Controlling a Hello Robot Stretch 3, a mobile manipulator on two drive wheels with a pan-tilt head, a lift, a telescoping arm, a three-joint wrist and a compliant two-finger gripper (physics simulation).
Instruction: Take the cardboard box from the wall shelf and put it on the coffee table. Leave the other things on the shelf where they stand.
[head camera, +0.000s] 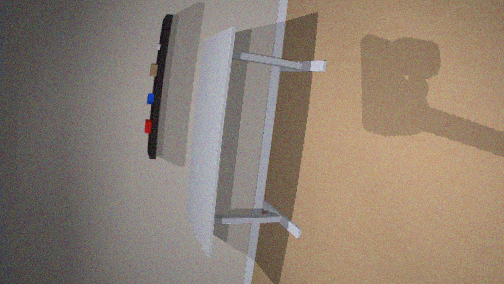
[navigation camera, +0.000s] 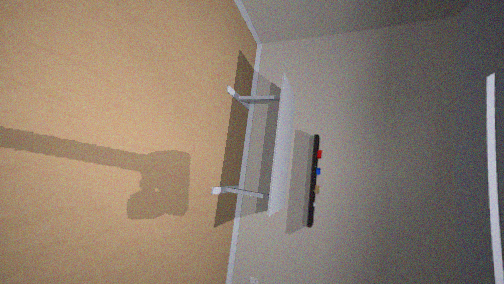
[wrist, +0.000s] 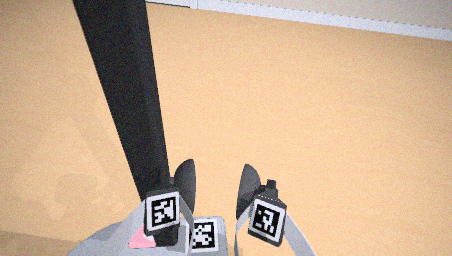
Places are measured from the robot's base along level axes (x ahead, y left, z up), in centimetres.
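Pixels of known places: gripper, fingertip midpoint: (wrist: 217, 179).
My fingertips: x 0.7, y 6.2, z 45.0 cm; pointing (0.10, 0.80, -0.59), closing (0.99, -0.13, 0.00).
Behind a point stands the place of what it marks.
The cardboard box (head camera: 154, 69) {y -61.0, x 255.9, z 111.4 cm} (navigation camera: 317, 190) {y -61.6, x 255.8, z 112.5 cm} is a small tan block on the black wall shelf (head camera: 152, 148) {y -1.9, x 260.5, z 107.4 cm} (navigation camera: 310, 220) {y -94.1, x 242.2, z 107.6 cm}, far off. The head and navigation views are turned sideways. The box stands between a blue thing (head camera: 150, 98) {y -39.1, x 259.4, z 111.9 cm} (navigation camera: 318, 171) {y -39.0, x 259.3, z 112.0 cm} and a small whitish thing (head camera: 159, 47) {y -78.1, x 253.0, z 109.9 cm} (navigation camera: 314, 204) {y -78.3, x 253.0, z 110.3 cm}. A red thing (head camera: 148, 126) {y -18.2, x 262.5, z 111.4 cm} (navigation camera: 319, 154) {y -18.4, x 262.4, z 111.6 cm} stands on the shelf beyond the blue one. My gripper (wrist: 217, 179) {y 6.2, x 0.7, z 45.0 cm} is open and empty above the floor, away from the shelf. The coffee table does not show in these views.
A white table (head camera: 209, 130) {y -15.9, x 227.6, z 72.1 cm} (navigation camera: 281, 150) {y -14.5, x 227.8, z 72.1 cm} stands against the wall below the shelf, its legs on the wooden floor. In the wrist view a thick black bar (wrist: 125, 85) runs up along the left side, and a white skirting board (wrist: 320, 18) {y 189.6, x 102.8, z 4.7 cm} crosses the top.
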